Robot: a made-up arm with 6 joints.
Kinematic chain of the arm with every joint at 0, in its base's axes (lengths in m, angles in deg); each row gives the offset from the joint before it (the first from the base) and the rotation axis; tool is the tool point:
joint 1: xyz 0 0 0.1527 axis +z
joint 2: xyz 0 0 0 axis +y
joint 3: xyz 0 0 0.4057 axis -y
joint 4: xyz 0 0 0 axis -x
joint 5: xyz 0.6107 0 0 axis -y
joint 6: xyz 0 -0.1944 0 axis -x
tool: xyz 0 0 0
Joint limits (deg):
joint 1: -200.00..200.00
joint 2: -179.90..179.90
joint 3: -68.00..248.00
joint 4: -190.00..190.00
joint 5: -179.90..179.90
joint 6: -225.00..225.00
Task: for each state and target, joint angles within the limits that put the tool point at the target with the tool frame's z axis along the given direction. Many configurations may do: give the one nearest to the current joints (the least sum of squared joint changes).
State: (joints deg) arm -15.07 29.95 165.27 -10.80 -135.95 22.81
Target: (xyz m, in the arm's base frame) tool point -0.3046 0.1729 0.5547 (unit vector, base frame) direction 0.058 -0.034 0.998
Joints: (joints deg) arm -60.02 47.72 208.22 24.10 -162.14 24.98
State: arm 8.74 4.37 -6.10 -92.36 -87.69 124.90
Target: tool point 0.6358 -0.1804 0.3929 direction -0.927 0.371 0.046
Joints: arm -12.89 5.83 8.44 -79.91 -82.09 173.30
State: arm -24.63 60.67 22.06 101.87 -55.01 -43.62
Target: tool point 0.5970 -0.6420 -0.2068 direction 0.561 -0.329 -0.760
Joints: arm -49.24 80.32 20.97 99.80 -79.29 -10.12
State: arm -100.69 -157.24 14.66 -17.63 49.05 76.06
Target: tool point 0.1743 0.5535 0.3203 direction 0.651 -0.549 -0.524
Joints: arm -126.92 -148.16 -23.06 -6.48 70.17 60.99
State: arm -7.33 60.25 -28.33 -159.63 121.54 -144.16
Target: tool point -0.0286 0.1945 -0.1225 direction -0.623 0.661 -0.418
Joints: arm -10.15 67.65 -62.73 -163.52 98.62 -143.16
